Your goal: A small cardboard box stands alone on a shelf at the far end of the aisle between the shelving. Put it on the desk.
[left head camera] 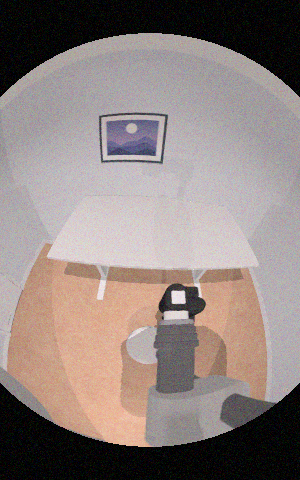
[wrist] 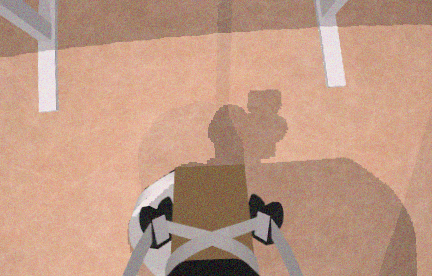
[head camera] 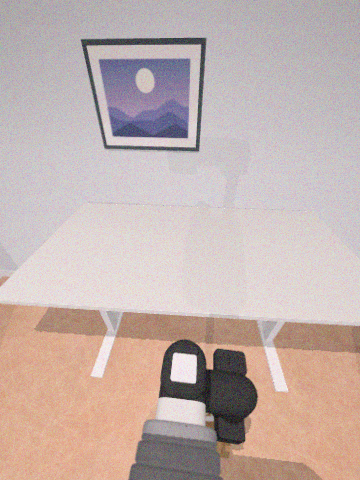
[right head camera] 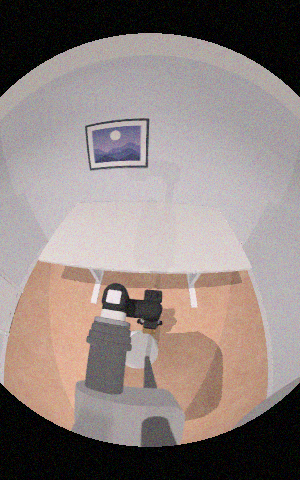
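Seen in the pictures: gripper, between the fingertips: (wrist: pixel 211 211); robot's base, origin of its link: (left head camera: pixel 146 343) (right head camera: pixel 137 348).
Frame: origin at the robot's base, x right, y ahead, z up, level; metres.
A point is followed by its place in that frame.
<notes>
The small cardboard box (wrist: pixel 210 200) @[z 0.872, x 0.087, y 0.212 m] is held between the two black fingertips in the wrist view. My gripper (wrist: pixel 211 211) @[z 0.838, x 0.087, y 0.195 m] is shut on it, above the floor and in front of the desk. In the right head view a sliver of the box (right head camera: pixel 149 330) @[z 0.881, x 0.090, y 0.149 m] shows below the wrist; in the head view the wrist mostly hides it. The white desk (head camera: pixel 150 250) @[z 0.922, x -0.203, y 0.762 m] (left head camera: pixel 145 230) @[z 0.922, x -0.092, y 0.734 m] (right head camera: pixel 140 235) @[z 0.922, x -0.006, y 0.731 m] stands ahead against the wall, with its front edge beyond the gripper. In the wrist view the desk's legs (wrist: pixel 48 80) show at the top.
The robot's round white base (left head camera: pixel 145 345) @[z 0.187, x -0.017, y -0.005 m] (right head camera: pixel 142 350) @[z 0.187, x 0.057, y -0.006 m] shows on the floor beneath the arm. A framed picture (head camera: pixel 145 95) @[z 1.509, x -0.283, y 1.239 m] (left head camera: pixel 133 137) @[z 1.477, x -0.256, y 1.239 m] (right head camera: pixel 118 144) @[z 1.473, x -0.249, y 1.239 m] hangs on the wall above the desk. Walls stand at both sides in the left and right head views.
</notes>
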